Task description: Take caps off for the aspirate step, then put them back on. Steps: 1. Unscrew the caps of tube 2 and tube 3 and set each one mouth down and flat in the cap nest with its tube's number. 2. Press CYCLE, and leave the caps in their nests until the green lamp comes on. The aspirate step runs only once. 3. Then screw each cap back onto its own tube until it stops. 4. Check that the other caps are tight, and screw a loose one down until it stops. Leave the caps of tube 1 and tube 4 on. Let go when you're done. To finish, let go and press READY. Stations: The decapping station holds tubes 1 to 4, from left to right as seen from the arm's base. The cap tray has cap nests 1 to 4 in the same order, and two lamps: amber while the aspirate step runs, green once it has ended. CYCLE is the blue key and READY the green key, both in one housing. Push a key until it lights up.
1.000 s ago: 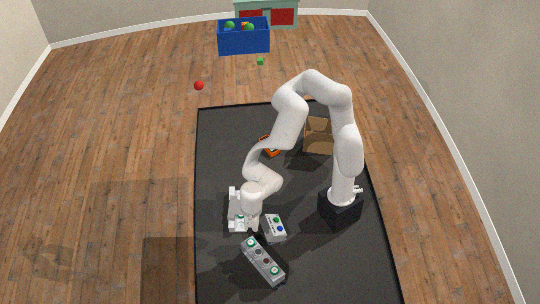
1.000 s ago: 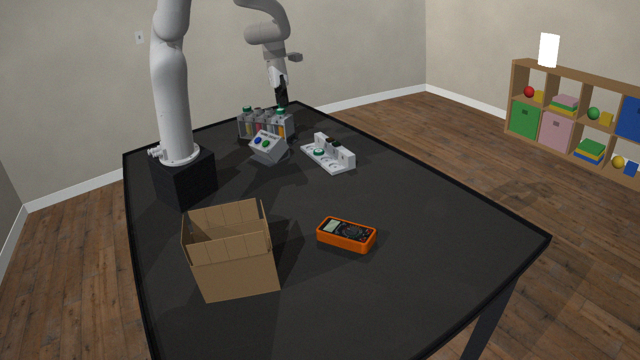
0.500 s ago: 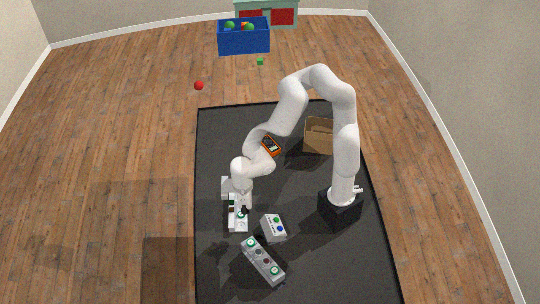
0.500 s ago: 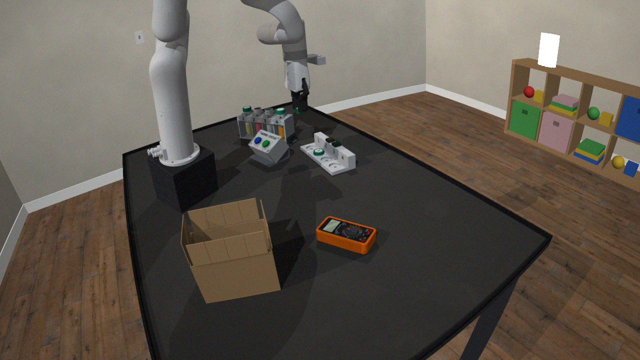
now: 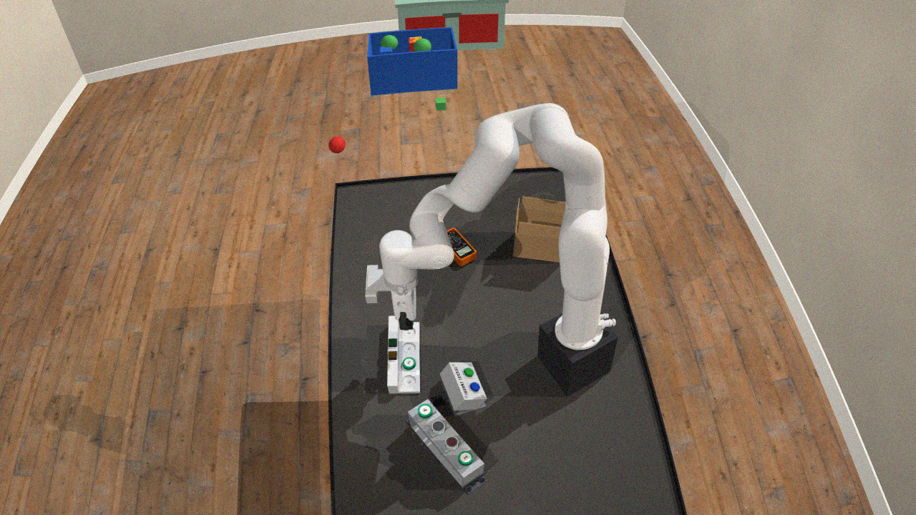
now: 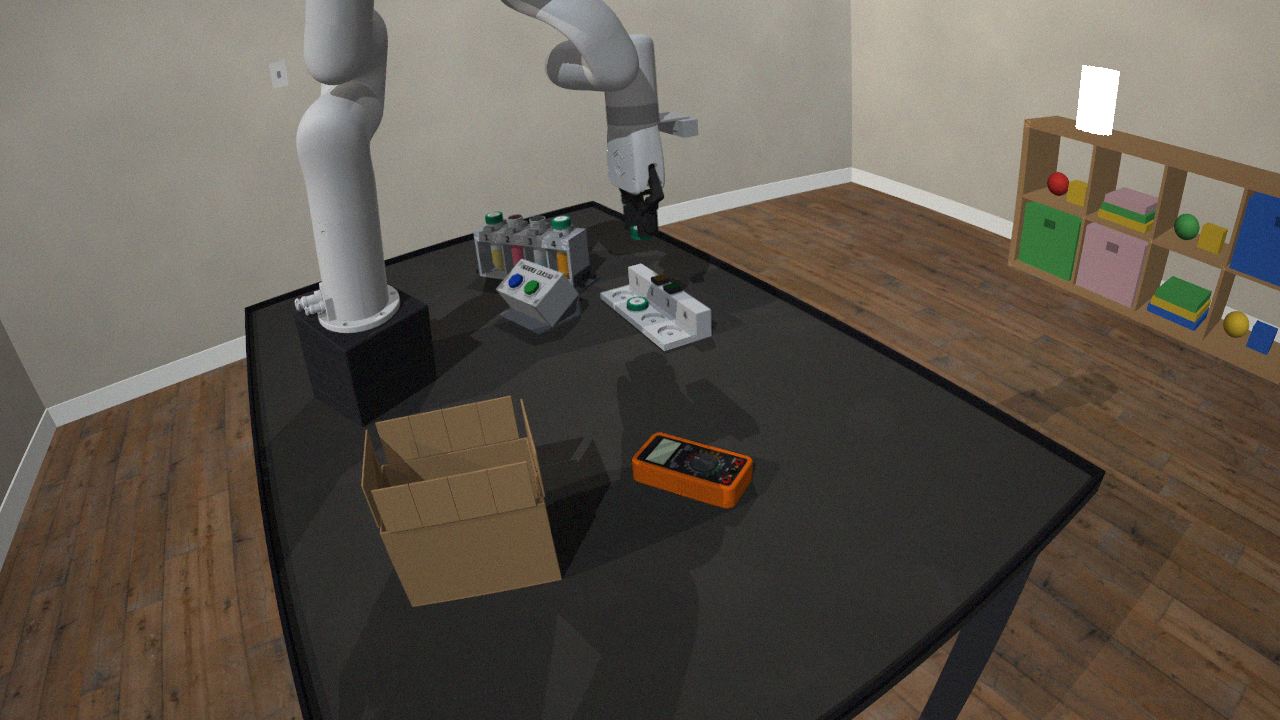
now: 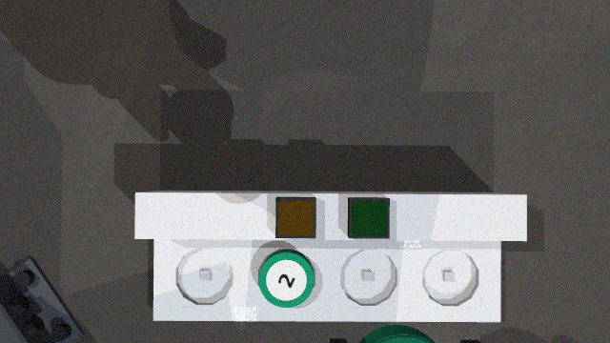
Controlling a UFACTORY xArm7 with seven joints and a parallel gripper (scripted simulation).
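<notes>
Now: hand 15 cm past the blue key, 16 cm to the right of it and 11 cm above it. From my hand the other things lie so: cap (2 cm behind, 24 cm to the left, 6 cm below); then green key (14 cm behind, 11 cm to the left, 11 cm below); then key housing (13 cm behind, 14 cm to the left, 12 cm below).
</notes>
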